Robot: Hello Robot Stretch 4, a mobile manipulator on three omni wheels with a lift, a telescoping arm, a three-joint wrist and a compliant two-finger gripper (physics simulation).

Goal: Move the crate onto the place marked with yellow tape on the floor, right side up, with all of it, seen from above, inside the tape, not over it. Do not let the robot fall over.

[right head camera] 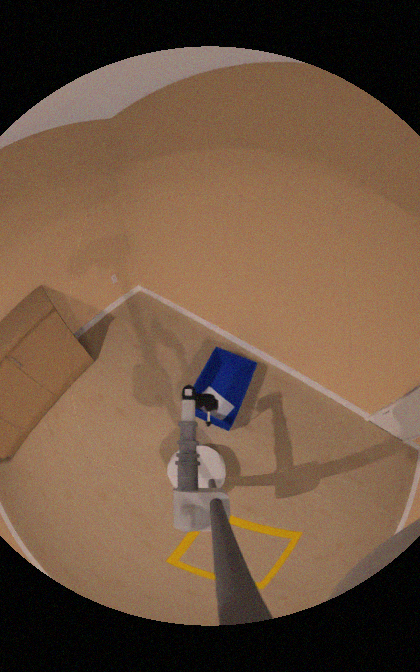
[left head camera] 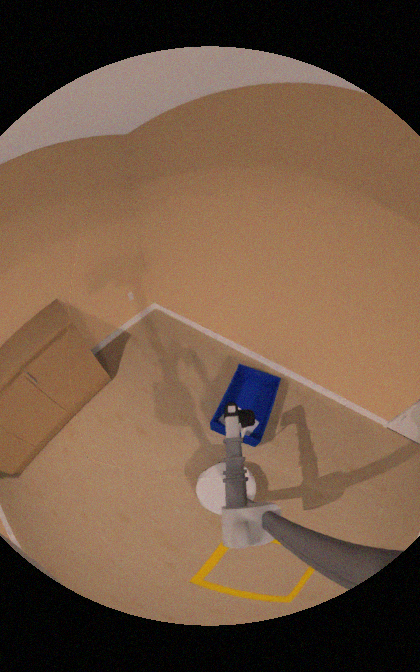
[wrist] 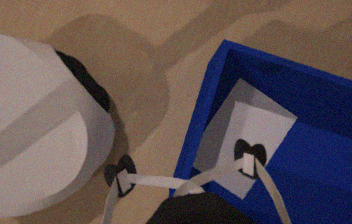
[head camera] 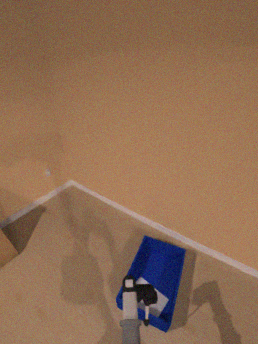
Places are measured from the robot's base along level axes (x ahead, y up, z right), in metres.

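Where they show: gripper, fingertip midpoint: (wrist: 184,160) (head camera: 145,309).
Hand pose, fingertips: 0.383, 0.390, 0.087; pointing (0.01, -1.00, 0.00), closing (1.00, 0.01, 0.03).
Observation:
Each offset is from my fingertips to the top centre of the thing, as dx, dy, dz.
The blue crate {+0.301, -0.198, +0.123} (head camera: 162,265) (left head camera: 257,392) (right head camera: 235,372) (wrist: 310,162) stands upright on the floor near the wall, with a pale block {+0.180, -0.393, +0.052} (head camera: 164,300) (right head camera: 223,401) (wrist: 265,122) in its near end. The yellow tape outline (left head camera: 245,594) (right head camera: 282,560) lies on the floor on the other side of the robot's base, partly hidden by the arm and mast. My gripper (wrist: 184,160) is open and empty, pointing down above the crate's near end. In the wrist view one fingertip shows over the block and the other outside the crate's end wall. Its height above the rim is unclear.
The white round base (left head camera: 209,487) (right head camera: 212,465) (wrist: 40,120) stands between crate and tape. A brown cabinet (left head camera: 70,387) (right head camera: 45,380) stands at the left. White skirting (head camera: 125,209) (left head camera: 200,328) runs along the wall behind the crate. A pale object (left head camera: 411,424) stands at the right.

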